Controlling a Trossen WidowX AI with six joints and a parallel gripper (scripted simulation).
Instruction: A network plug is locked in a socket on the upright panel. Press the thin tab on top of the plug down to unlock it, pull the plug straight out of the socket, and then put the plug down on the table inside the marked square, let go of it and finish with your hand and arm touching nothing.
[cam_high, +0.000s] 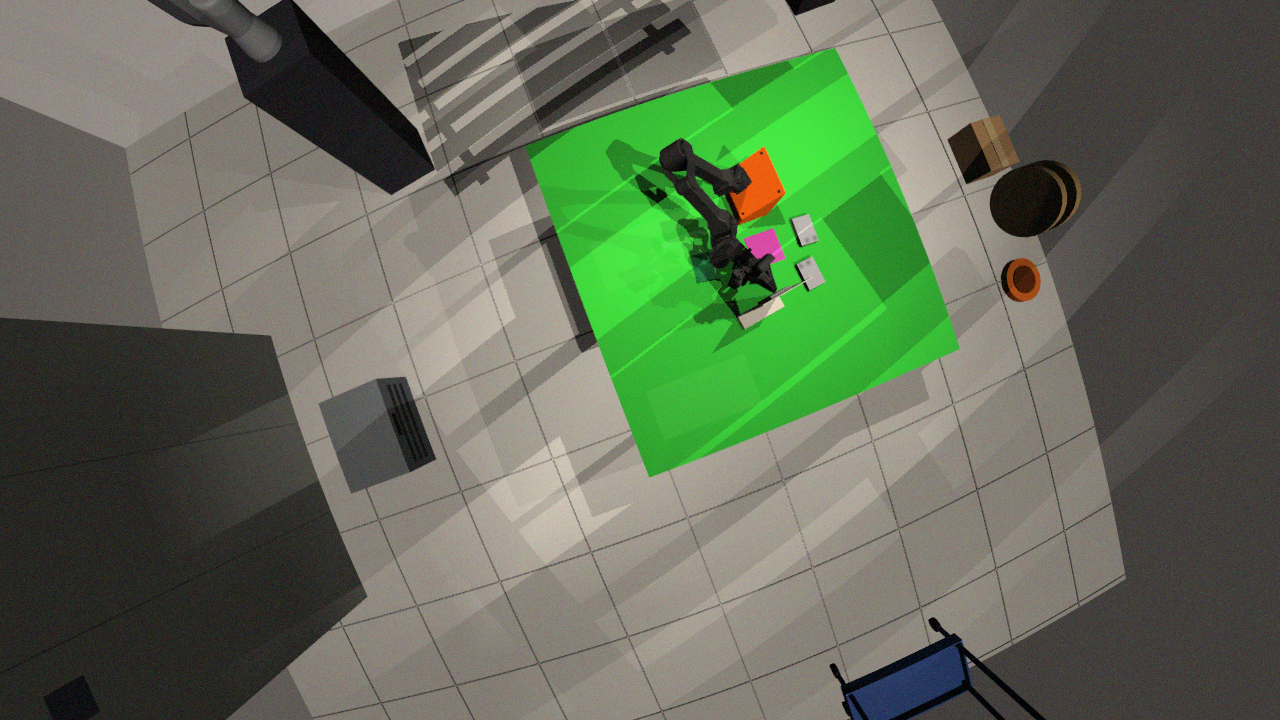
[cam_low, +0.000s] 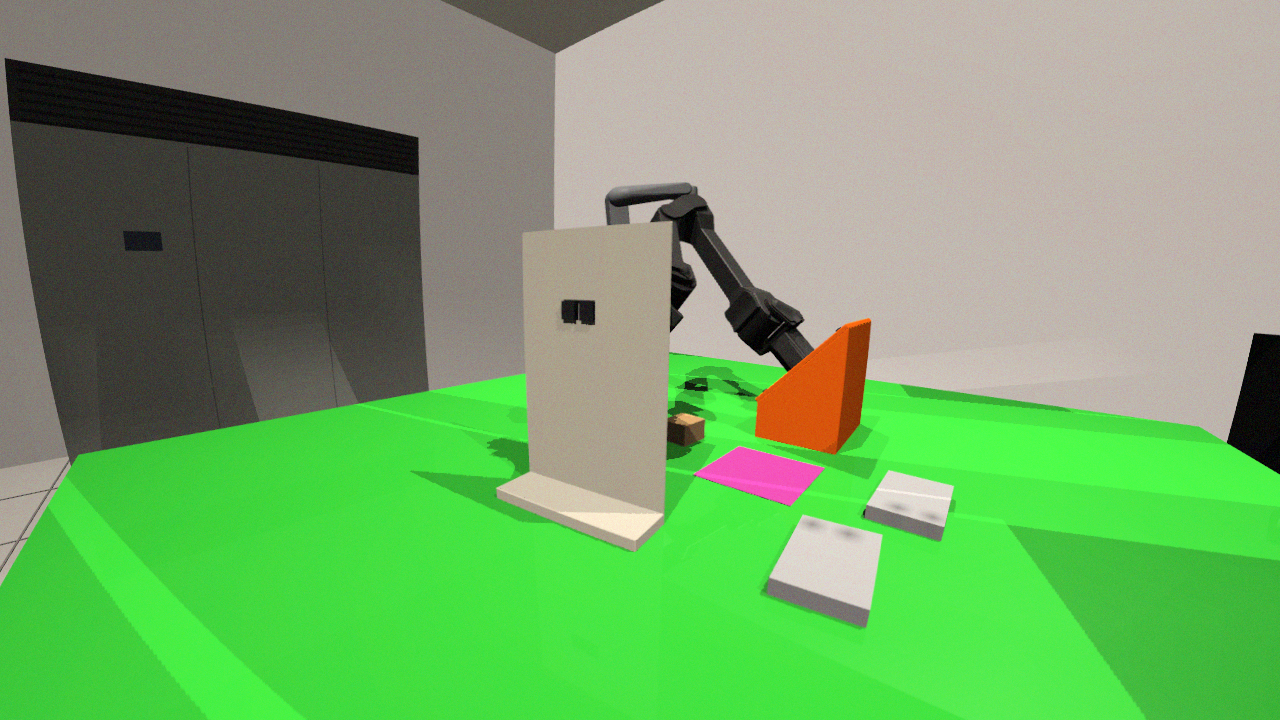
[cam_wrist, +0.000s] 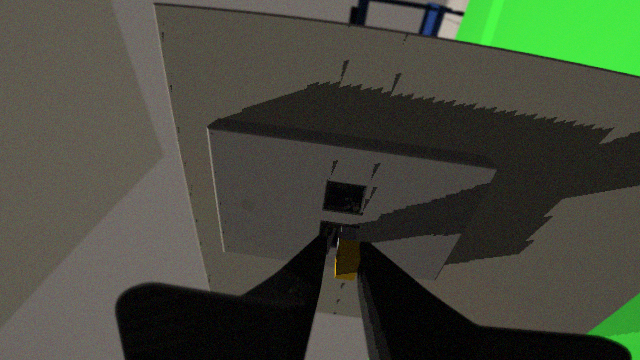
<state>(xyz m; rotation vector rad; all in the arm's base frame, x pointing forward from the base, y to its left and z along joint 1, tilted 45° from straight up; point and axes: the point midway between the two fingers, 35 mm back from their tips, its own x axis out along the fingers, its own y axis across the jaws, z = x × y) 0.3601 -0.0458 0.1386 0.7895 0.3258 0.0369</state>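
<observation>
Now: gripper tip right at the yellow plug. Also, from my gripper tip: beige upright panel (7 cm below, 3 cm ahead, 1 cm to the right); pink square (19 cm below, 15 cm behind, 12 cm to the left).
</observation>
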